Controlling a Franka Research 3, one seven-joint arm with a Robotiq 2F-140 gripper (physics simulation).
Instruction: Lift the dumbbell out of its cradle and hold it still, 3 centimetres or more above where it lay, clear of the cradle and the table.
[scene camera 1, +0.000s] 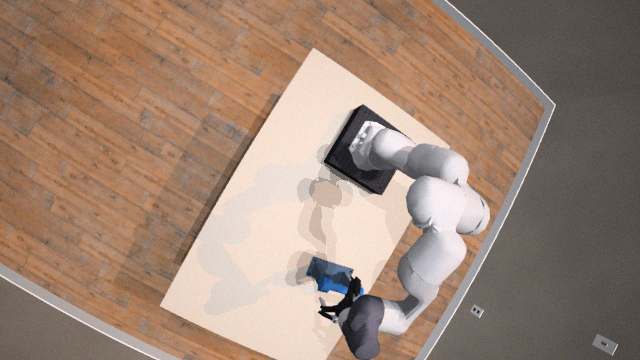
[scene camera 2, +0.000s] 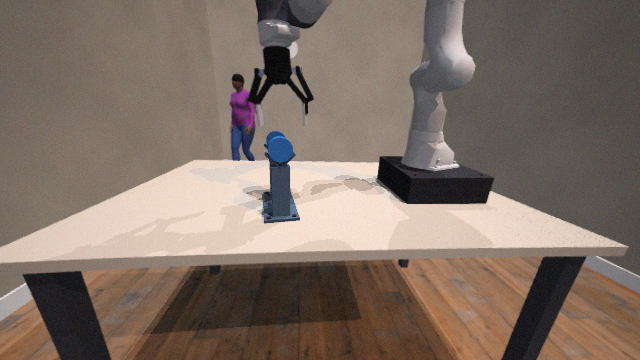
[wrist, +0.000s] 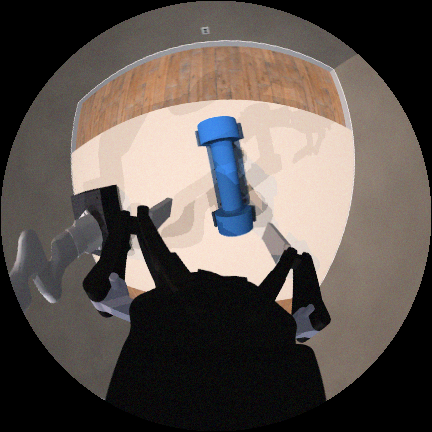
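A blue dumbbell (scene camera 1: 325, 285) (scene camera 2: 280, 149) (wrist: 227, 175) lies level in its raised blue-grey cradle (scene camera 1: 332, 267) (scene camera 2: 280, 192) (wrist: 240, 131), with its two thick ends resting in the cradle's upper brackets. My gripper (scene camera 1: 338, 292) (scene camera 2: 282, 121) (wrist: 218, 218) is wide open and empty, with its fingers pointing down. In the second scene view the fingertips hang a little above the height of the dumbbell, one to each side of it. In the wrist view the dumbbell runs lengthwise between the two finger sides, mostly beyond the tips. In the first scene view the gripper and arm partly hide the dumbbell.
The cradle stands on a pale table (scene camera 1: 295, 115) (scene camera 2: 450, 240) (wrist: 320, 200). The arm's black base block (scene camera 1: 342, 155) (scene camera 2: 445, 187) (wrist: 110, 200) stands on the same table, right of the cradle in the second scene view. A person (scene camera 2: 242, 107) stands behind the table.
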